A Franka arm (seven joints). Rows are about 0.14 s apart.
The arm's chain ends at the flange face. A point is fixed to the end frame.
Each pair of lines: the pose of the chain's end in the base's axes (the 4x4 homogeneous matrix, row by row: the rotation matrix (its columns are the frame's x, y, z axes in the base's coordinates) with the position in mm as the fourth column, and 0 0 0 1 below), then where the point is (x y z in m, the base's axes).
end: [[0.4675 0.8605 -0.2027 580.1], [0.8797 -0.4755 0.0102 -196.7], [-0.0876 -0.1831 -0.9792 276.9], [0 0 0 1]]
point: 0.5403 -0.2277 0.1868
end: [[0.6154 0.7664 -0.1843 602.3], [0.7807 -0.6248 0.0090 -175.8], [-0.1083 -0.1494 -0.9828 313.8], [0 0 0 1]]
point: 0.5589 -0.2027 0.2240
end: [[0.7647 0.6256 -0.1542 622.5], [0.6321 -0.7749 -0.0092 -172.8], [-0.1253 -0.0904 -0.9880 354.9], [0 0 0 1]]
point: 0.5768 -0.1954 0.2651
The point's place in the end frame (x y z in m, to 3 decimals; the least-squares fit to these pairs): -0.038 -0.003 0.096
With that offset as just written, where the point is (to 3 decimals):
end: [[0.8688 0.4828 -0.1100 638.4], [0.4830 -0.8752 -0.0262 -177.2], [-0.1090 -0.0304 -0.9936 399.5], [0 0 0 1]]
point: 0.593 -0.195 0.308
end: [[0.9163 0.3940 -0.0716 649.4], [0.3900 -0.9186 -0.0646 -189.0], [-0.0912 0.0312 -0.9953 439.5], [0 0 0 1]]
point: 0.607 -0.207 0.347
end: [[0.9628 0.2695 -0.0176 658.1], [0.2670 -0.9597 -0.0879 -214.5], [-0.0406 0.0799 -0.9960 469.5], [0 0 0 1]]
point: 0.619 -0.230 0.375
